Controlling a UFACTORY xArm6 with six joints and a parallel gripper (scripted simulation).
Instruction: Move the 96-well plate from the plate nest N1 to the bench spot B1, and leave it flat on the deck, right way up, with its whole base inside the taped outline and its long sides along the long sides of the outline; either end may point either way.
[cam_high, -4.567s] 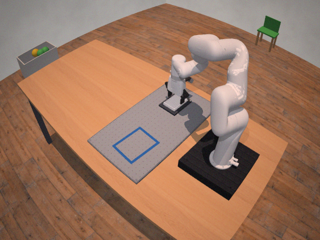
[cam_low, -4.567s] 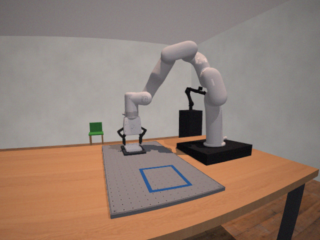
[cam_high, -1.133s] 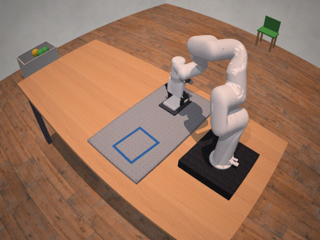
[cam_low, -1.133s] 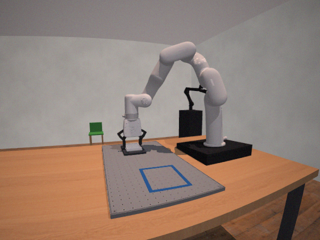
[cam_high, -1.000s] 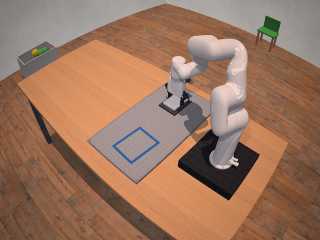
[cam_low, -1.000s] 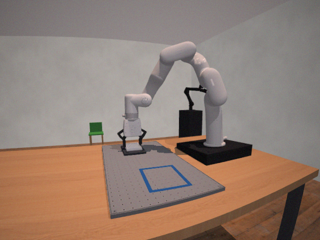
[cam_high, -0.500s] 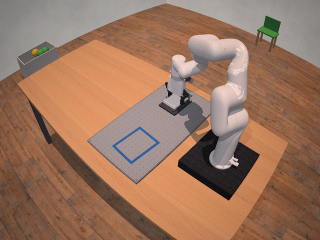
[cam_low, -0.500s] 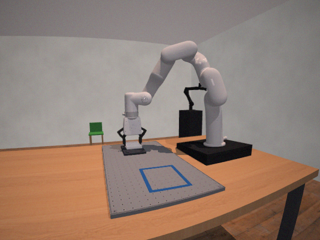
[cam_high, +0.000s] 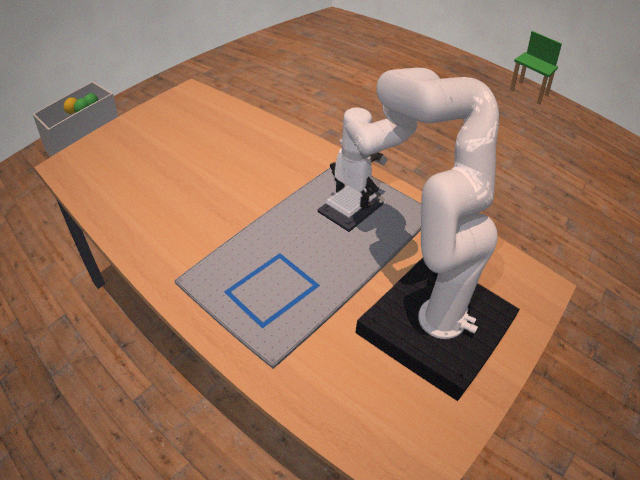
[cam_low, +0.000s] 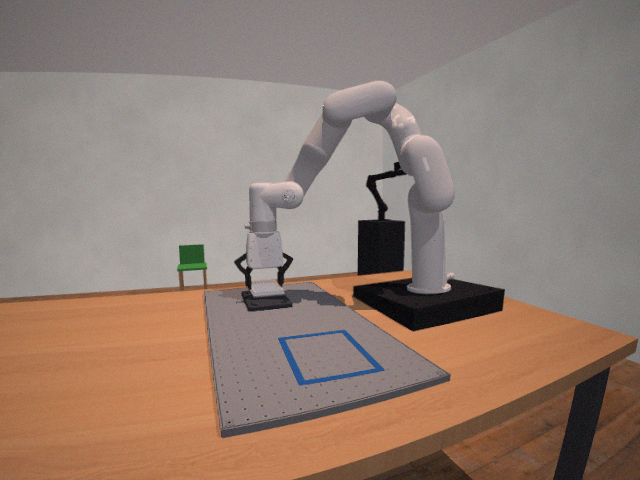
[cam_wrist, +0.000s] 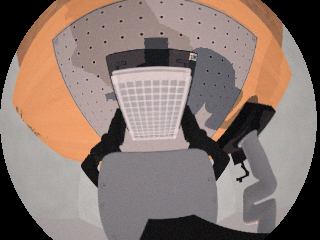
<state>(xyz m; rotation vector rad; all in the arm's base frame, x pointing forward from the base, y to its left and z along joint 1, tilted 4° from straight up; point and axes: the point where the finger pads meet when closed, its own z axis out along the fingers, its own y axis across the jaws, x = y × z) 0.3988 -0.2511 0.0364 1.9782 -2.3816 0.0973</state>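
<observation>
Right now my hand is 40 mm above the black plate nest. From my hand the other things lie so: white 96-well plate: 10 mm below.
</observation>
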